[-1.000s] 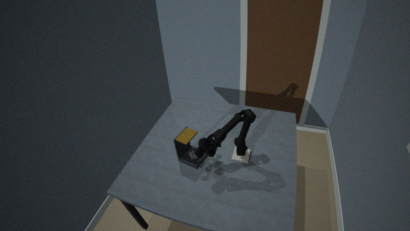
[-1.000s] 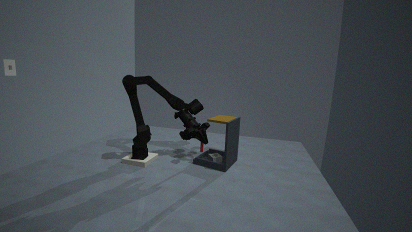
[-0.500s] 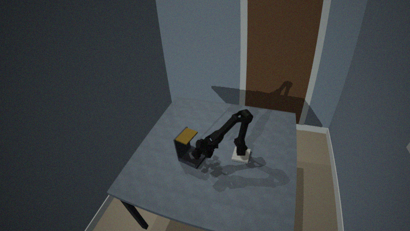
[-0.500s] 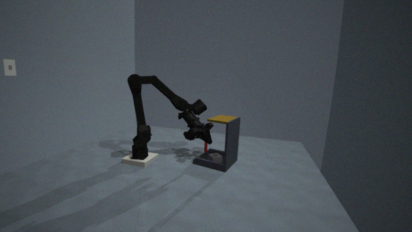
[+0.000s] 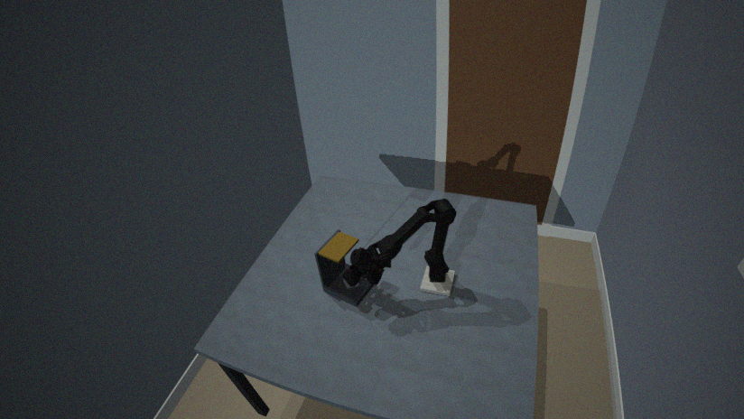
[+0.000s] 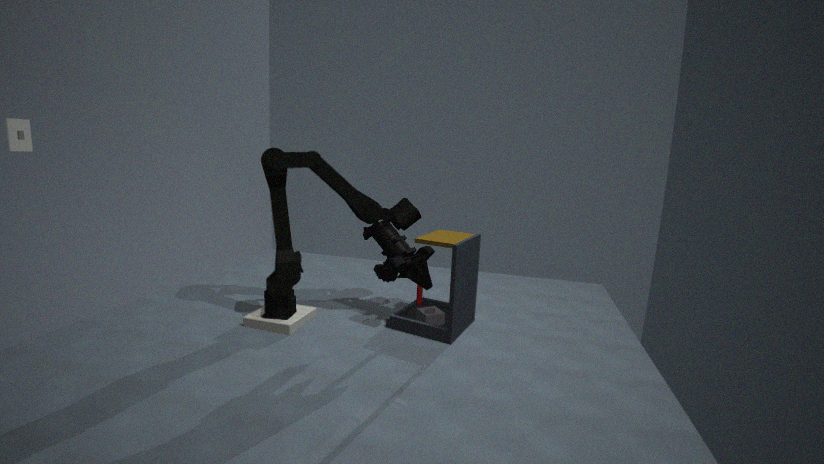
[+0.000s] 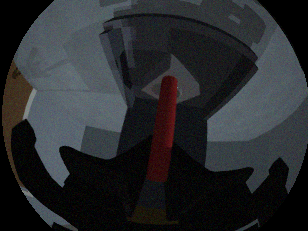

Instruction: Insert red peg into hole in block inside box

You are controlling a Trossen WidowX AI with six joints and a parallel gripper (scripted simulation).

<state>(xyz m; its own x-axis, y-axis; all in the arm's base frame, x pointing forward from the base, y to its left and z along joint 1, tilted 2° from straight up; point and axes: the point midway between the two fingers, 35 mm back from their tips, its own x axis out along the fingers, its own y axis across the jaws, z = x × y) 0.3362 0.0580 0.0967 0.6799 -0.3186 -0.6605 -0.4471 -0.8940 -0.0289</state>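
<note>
The dark back wall lies 8 cm ahead of my gripper tip, 2 cm to the right of it and 2 cm above it. Round my gripper tip: red peg: 2 cm behind, 1 cm to the left, 1 cm below; then yellow roof: 3 cm ahead, 13 cm above.
</note>
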